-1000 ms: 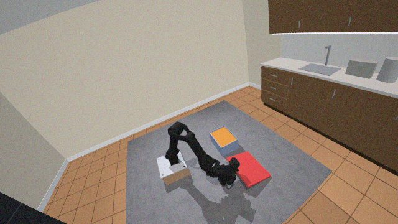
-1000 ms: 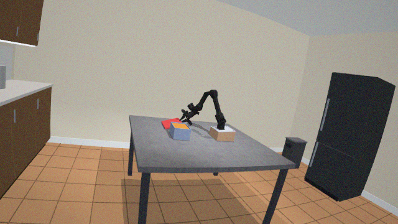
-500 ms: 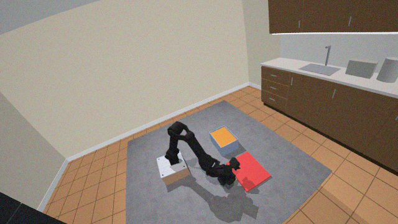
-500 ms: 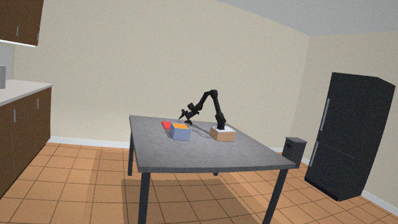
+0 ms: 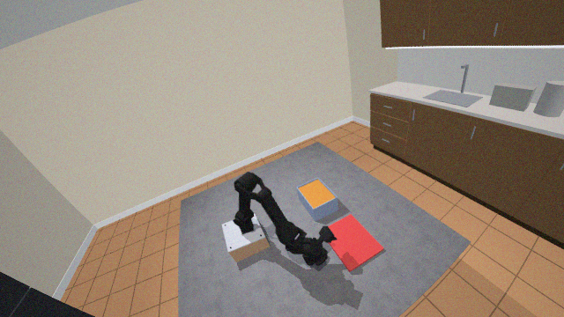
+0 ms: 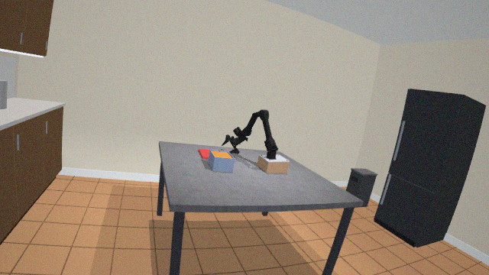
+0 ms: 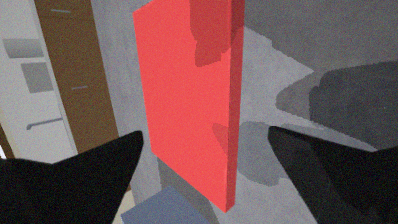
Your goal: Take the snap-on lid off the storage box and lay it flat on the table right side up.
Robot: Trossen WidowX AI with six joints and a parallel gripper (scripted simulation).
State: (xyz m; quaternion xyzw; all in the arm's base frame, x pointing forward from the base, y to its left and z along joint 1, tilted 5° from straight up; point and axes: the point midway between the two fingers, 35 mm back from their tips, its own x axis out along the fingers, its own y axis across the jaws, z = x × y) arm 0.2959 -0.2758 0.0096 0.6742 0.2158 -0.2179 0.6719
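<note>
The lid lies 110 mm ahead of my gripper tip and 50 mm below it. Also, from my gripper tip: storage box 100 mm ahead, 310 mm to the left, 10 mm below.
</note>
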